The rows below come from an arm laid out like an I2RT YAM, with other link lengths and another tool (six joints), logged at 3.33 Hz.
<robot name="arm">
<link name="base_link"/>
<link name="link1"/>
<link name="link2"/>
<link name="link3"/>
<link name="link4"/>
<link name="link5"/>
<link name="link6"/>
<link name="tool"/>
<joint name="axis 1" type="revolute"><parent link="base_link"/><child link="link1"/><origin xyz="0.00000 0.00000 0.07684"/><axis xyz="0 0 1"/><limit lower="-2.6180" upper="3.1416"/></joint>
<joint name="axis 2" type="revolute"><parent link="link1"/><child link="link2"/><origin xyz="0.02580 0.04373 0.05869"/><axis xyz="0 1 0"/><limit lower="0.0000" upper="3.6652"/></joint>
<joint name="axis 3" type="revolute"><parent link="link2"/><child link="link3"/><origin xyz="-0.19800 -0.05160 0.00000"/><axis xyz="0 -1 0"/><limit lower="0.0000" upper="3.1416"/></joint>
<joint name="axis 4" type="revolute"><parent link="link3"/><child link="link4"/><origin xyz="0.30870 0.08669 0.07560"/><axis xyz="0 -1 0"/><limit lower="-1.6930" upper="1.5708"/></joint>
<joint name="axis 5" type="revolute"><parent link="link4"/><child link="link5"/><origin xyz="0.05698 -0.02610 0.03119"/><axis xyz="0 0 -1"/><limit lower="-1.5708" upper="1.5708"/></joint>
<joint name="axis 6" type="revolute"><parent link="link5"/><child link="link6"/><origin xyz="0.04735 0.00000 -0.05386"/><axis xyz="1 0 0"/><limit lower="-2.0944" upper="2.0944"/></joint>
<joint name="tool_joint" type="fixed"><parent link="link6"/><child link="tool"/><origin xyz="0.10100 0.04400 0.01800" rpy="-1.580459 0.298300 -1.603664"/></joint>
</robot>
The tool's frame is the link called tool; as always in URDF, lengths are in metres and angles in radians.
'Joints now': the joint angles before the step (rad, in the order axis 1, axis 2, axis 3, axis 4, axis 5, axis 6). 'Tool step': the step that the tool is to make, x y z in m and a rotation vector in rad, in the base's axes. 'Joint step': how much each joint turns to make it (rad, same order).
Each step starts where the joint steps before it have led.
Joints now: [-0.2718, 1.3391, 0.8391, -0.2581, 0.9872, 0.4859]
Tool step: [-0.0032, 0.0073, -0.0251, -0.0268, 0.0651, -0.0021]
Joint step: [0.0271, 0.0488, -0.0340, 0.0424, 0.0506, -0.0185]
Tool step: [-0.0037, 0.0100, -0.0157, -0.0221, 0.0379, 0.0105]
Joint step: [0.0301, 0.0179, -0.0369, 0.0347, 0.0353, -0.0135]
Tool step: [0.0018, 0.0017, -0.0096, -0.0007, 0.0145, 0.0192]
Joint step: [0.0014, 0.0171, -0.0158, 0.0471, -0.0096, -0.0322]
